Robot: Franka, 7 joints.
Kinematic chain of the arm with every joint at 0, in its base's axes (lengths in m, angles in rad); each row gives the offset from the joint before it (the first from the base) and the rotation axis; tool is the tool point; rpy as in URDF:
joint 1: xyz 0 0 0.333 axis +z
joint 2: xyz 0 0 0 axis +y
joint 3: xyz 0 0 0.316 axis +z
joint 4: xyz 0.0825 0 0 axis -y
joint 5: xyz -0.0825 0 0.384 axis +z
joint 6: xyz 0 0 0 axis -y
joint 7: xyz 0.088 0 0 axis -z
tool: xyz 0 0 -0.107 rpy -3.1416 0 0
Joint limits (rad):
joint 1: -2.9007..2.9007
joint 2: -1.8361..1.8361
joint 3: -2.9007..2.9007
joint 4: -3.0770..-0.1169
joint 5: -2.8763..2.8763
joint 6: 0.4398..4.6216
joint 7: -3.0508..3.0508
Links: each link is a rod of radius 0.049 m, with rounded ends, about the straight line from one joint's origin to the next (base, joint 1, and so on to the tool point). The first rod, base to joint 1, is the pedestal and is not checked.
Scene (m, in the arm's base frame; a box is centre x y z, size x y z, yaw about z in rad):
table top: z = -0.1
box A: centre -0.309 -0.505 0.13 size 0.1 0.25 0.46 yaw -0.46
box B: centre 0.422 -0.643 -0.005 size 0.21 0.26 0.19 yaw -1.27
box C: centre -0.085 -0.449 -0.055 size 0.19 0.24 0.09 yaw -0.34
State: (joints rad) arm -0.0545 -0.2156 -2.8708 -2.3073 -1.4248 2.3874 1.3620
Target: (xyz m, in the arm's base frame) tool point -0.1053 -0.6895 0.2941
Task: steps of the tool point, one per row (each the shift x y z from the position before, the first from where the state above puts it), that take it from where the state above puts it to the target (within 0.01 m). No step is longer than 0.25 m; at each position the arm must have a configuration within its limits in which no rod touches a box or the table.
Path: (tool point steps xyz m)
1: -0.0330 -0.1560 0.1597
2: 0.0636 -0.1445 0.1812
3: 0.1473 -0.0903 0.1793
4: 0.0172 -0.0931 -0.1508
5: 0.0793 -0.0729 -0.1629
6: 0.1276 -0.0287 -0.1616

